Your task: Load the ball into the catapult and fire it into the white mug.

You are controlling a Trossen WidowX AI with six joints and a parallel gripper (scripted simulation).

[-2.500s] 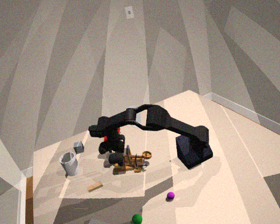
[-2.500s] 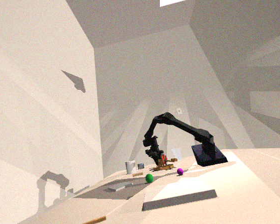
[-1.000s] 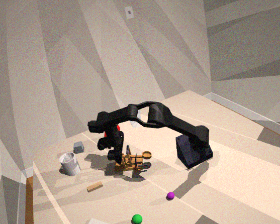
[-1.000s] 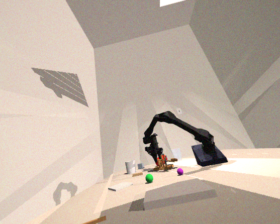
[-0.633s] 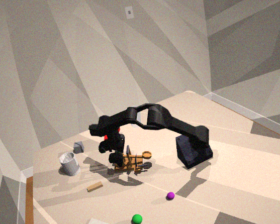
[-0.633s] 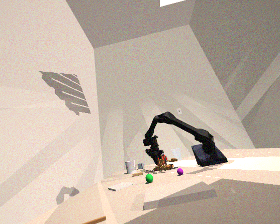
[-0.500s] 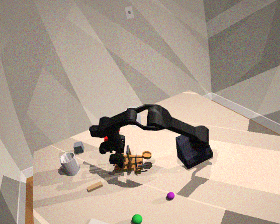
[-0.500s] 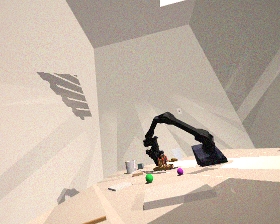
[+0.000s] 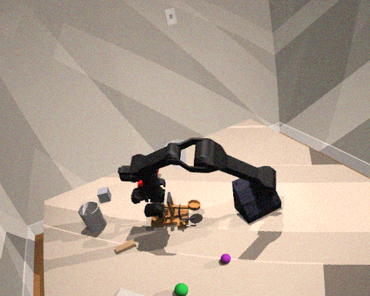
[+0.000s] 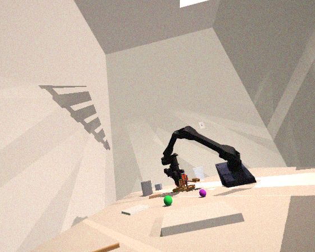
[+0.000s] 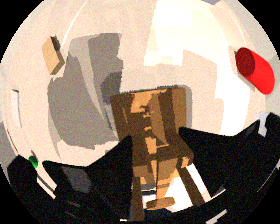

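Right now the purple ball is 30 cm to the left of my gripper tip, 12 cm behind it and 2 cm below it. Round my gripper tip: wooden block 17 cm ahead, 8 cm to the left, 3 cm below; wooden catapult 6 cm behind, 4 cm to the left, 2 cm above; white mug 27 cm ahead, 9 cm to the right.
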